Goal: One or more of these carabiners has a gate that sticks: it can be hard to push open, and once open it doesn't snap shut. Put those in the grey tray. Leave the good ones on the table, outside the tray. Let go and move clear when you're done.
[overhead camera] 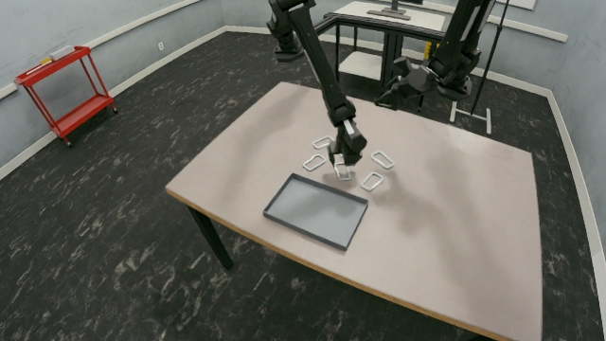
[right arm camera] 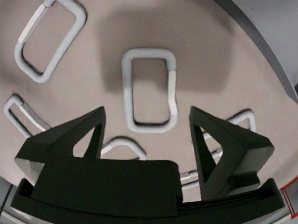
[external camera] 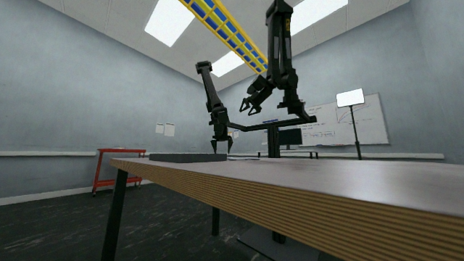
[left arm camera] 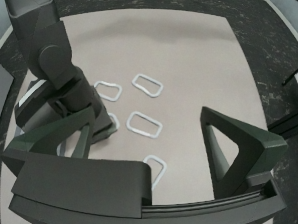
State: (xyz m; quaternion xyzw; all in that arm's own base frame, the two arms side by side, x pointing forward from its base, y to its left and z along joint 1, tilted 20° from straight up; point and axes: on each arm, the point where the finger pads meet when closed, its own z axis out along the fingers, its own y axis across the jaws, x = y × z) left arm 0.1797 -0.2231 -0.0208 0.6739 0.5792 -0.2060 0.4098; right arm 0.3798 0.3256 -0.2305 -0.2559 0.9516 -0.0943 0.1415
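Now: right hand 21 cm short of the grey tray, 1 cm to the left of it and 3 cm above it.
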